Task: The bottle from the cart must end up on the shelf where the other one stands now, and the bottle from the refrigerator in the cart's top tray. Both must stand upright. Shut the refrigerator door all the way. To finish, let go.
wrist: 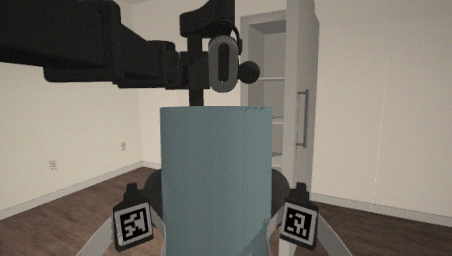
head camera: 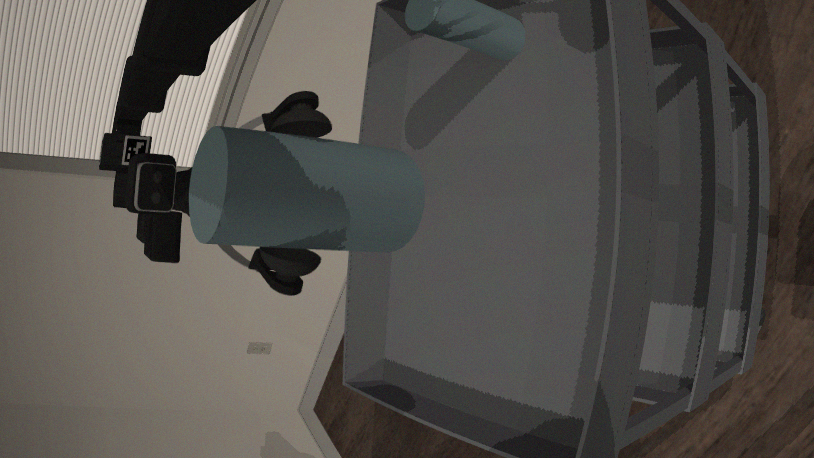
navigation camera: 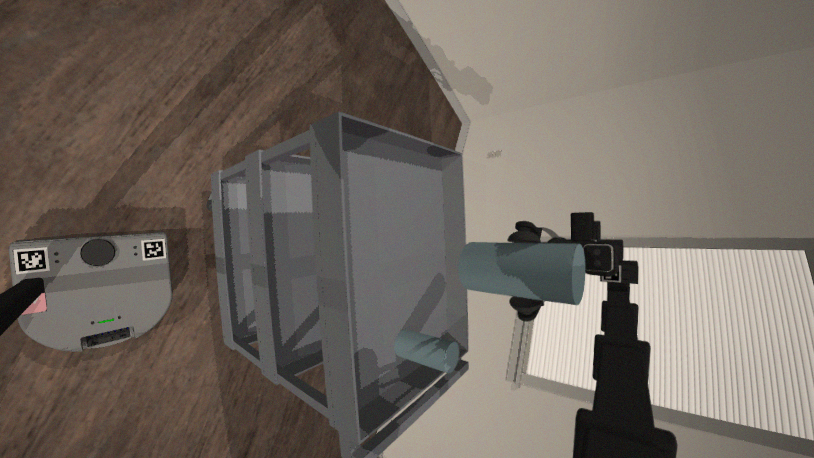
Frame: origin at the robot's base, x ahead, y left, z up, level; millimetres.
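Seen in the pictures: gripper, fingertip midpoint: [head camera: 309, 190] [navigation camera: 519, 273]; robot's base at its link origin: [navigation camera: 98, 251].
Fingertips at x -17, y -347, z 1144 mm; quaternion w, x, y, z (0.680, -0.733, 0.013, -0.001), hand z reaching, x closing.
Offsets run from my fingertips to a thing's top centre. "*": to the spot under its first point.
My gripper [head camera: 296, 192] [navigation camera: 524, 268] [wrist: 217, 188] is shut on a blue-green cylindrical bottle {dx -1, dy -27, dz +67 mm} [head camera: 370, 199] [navigation camera: 552, 267] [wrist: 216, 150], held upright in the air high near the tray's far edge. The second blue-green bottle {dx -248, dy -190, dz -207 mm} [head camera: 483, 34] [navigation camera: 424, 350] stands upright in the top tray of the grey cart [head camera: 631, 170] [navigation camera: 329, 227], near one end. In the wrist view, the tall refrigerator [wrist: 244, 35] stands in the background, with its door {* dx +440, dy +1123, dz +223 mm} [wrist: 294, 60] open and inner shelves partly visible. The held bottle and arm parts hide some of it.
My telescoping arm [head camera: 170, 34] [navigation camera: 623, 364] reaches past the cart, in front of the white blinds [head camera: 56, 68] [navigation camera: 711, 330]. My base [navigation camera: 113, 296] stands on the wooden floor beside the cart. A pale wall [head camera: 142, 284] [navigation camera: 626, 142] lies beyond the cart.
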